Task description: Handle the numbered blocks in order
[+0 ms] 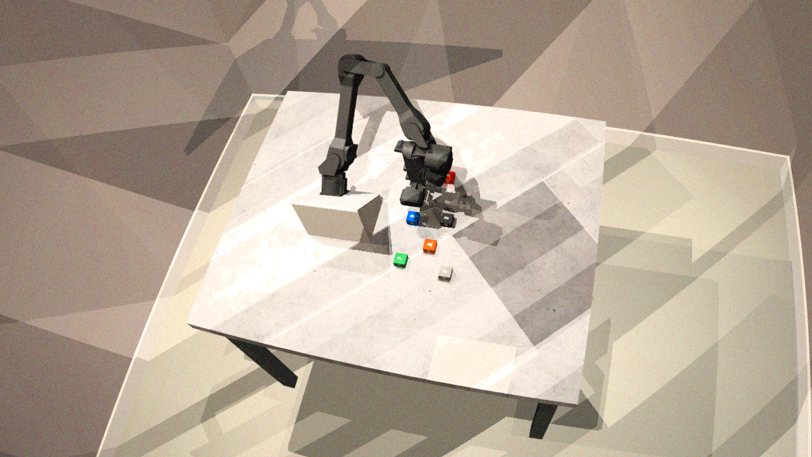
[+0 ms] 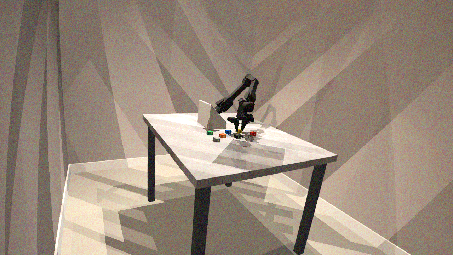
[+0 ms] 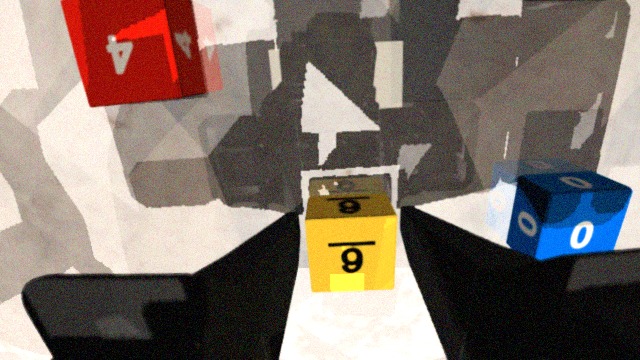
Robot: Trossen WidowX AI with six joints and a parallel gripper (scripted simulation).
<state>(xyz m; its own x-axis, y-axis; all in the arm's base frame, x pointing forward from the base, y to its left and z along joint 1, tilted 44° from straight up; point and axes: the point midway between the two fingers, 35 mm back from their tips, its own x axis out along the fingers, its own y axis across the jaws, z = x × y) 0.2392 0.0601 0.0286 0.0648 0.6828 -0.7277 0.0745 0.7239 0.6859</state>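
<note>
The yellow block is 10 mm behind my gripper tip. From my gripper tip the other things lie so: blue 0 block 10 mm behind, 90 mm to the right; then dark grey 2 block 80 mm ahead, 80 mm to the right; then red 4 block 70 mm ahead, 60 mm to the left.
</note>
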